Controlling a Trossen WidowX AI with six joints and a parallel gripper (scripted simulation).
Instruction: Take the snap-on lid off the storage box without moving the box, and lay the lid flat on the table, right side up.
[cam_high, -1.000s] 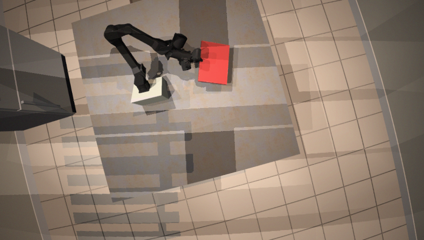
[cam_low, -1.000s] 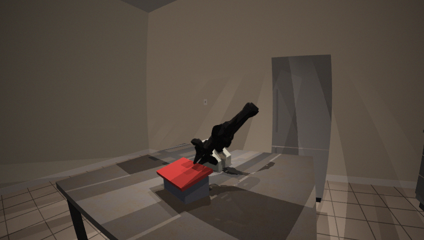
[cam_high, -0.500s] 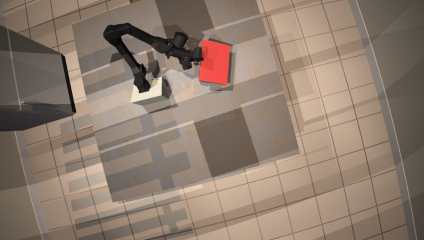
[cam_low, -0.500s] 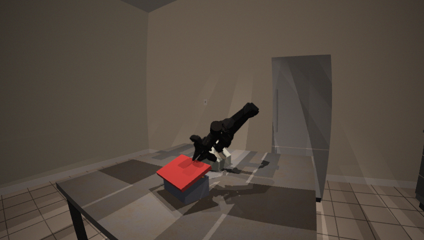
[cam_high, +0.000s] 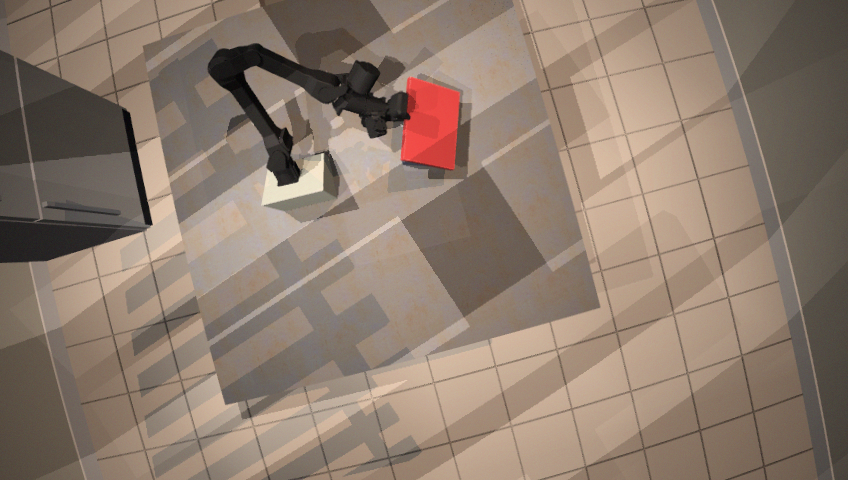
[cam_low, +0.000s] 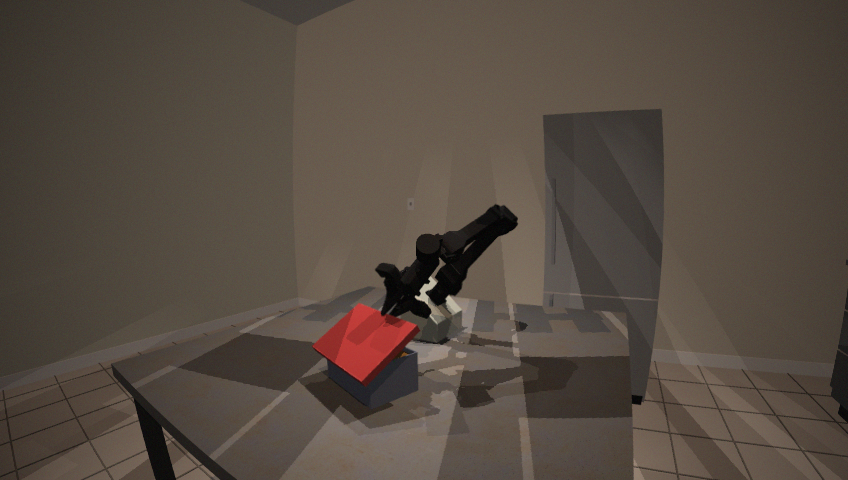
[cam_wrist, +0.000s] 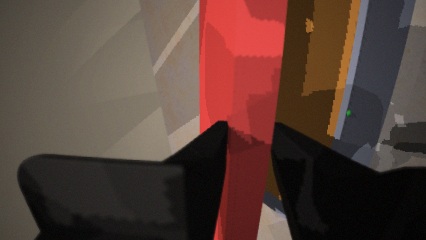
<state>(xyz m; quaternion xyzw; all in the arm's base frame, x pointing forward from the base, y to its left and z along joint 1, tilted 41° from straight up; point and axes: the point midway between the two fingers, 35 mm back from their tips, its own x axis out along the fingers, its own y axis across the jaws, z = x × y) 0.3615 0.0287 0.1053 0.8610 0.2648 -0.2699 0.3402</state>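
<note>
The lid is 70 mm ahead of my gripper tip, 40 mm below it and 20 mm to the right of it. Also, from my gripper tip: blue-grey storage box (110 mm below, 50 mm ahead, 10 mm to the right).
</note>
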